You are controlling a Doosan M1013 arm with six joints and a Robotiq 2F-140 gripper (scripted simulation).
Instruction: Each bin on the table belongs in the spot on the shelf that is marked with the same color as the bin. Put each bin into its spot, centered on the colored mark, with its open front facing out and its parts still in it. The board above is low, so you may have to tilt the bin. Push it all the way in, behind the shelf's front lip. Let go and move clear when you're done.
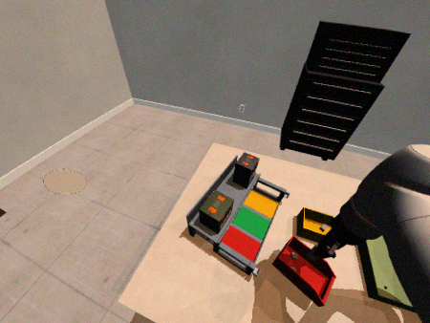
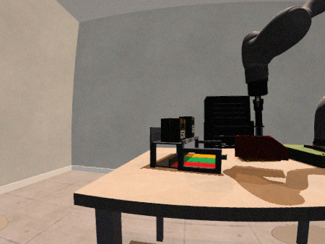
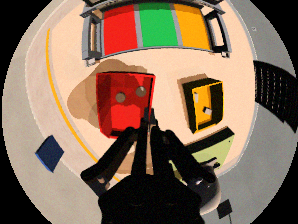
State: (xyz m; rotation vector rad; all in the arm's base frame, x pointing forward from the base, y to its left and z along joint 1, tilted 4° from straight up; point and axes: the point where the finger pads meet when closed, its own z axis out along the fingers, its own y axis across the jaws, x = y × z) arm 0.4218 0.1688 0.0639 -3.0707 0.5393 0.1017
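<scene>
My hand is 5 cm to the right of the red bin, 4 cm above it and 1 cm short of it. From my hand the other things lie so: yellow bin (16 cm to the right, 9 cm below, 5 cm behind); then dark box (32 cm ahead, 21 cm to the right, 3 cm above).
</scene>
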